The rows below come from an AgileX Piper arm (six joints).
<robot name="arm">
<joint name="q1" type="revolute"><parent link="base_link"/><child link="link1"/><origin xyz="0.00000 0.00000 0.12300"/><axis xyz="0 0 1"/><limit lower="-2.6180" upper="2.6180"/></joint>
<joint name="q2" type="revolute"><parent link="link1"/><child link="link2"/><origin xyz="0.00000 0.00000 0.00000"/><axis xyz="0 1 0"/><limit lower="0.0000" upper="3.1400"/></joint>
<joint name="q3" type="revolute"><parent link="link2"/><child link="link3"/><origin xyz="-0.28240 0.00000 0.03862"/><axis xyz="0 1 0"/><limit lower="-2.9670" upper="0.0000"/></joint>
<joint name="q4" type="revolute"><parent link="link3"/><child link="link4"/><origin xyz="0.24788 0.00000 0.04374"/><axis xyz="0.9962 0 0.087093"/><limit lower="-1.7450" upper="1.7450"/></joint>
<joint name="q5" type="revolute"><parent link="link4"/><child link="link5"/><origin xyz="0.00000 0.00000 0.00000"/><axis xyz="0 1 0"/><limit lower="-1.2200" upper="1.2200"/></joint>
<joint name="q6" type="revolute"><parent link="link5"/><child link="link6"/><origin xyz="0.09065 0.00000 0.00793"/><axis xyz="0.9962 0 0.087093"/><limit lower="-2.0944" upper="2.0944"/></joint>
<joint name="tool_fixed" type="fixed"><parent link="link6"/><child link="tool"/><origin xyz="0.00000 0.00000 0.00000" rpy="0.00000 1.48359 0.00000"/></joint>
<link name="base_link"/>
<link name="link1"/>
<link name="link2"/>
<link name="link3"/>
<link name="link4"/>
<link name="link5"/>
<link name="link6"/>
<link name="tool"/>
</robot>
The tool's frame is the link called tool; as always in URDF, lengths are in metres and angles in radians.
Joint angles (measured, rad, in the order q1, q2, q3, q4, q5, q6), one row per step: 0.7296, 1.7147, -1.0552, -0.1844, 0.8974, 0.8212; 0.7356, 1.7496, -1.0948, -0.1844, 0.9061, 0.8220; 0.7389, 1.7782, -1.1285, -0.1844, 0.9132, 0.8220; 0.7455, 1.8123, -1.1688, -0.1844, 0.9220, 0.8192; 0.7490, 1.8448, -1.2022, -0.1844, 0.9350, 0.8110; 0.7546, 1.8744, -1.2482, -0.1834, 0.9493, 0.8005; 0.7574, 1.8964, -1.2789, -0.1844, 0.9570, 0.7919; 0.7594, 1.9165, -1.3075, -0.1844, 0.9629, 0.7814; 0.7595, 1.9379, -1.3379, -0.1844, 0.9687, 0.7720; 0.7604, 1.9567, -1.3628, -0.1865, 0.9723, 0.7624; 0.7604, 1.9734, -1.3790, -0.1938, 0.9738, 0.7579; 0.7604, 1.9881, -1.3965, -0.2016, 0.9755, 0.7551
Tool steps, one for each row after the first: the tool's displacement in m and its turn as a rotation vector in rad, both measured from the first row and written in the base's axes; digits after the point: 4 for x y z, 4 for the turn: 0.0061, 0.0079, -0.0019, -0.0031, 0.0023, 0.0039; 0.0114, 0.0141, -0.0034, -0.0049, 0.0032, 0.0061; 0.0171, 0.0222, -0.0054, -0.0076, 0.0045, 0.0141; 0.0220, 0.0282, -0.0089, -0.0180, 0.0128, 0.0236; 0.0278, 0.0362, -0.0086, -0.0186, 0.0111, 0.0368; 0.0321, 0.0414, -0.0094, -0.0205, 0.0095, 0.0473; 0.0362, 0.0462, -0.0100, -0.0209, 0.0076, 0.0587; 0.0410, 0.0508, -0.0108, -0.0207, 0.0051, 0.0671; 0.0449, 0.0547, -0.0120, -0.0224, 0.0022, 0.0779; 0.0481, 0.0570, -0.0144, -0.0294, -0.0005, 0.0855; 0.0515, 0.0594, -0.0158, -0.0344, -0.0059, 0.0917
